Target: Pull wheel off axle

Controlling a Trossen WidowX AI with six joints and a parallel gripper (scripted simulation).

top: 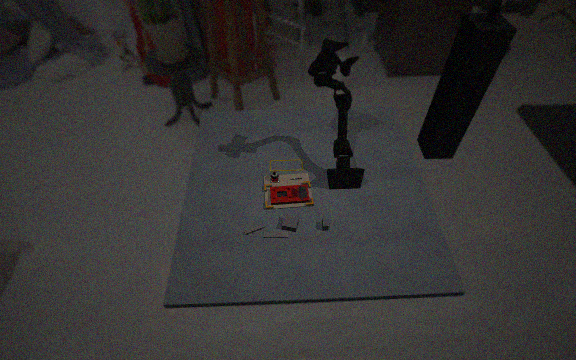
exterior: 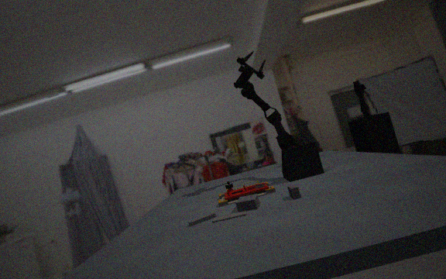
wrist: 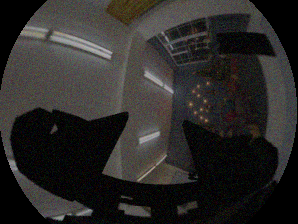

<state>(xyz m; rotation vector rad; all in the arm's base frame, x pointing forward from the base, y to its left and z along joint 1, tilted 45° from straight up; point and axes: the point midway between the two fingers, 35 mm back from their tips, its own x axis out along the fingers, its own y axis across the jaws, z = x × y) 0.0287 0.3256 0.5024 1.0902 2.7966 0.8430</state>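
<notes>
The wheel is 360 mm ahead of my gripper tip, 100 mm to the left of it and 660 mm below it.
</notes>
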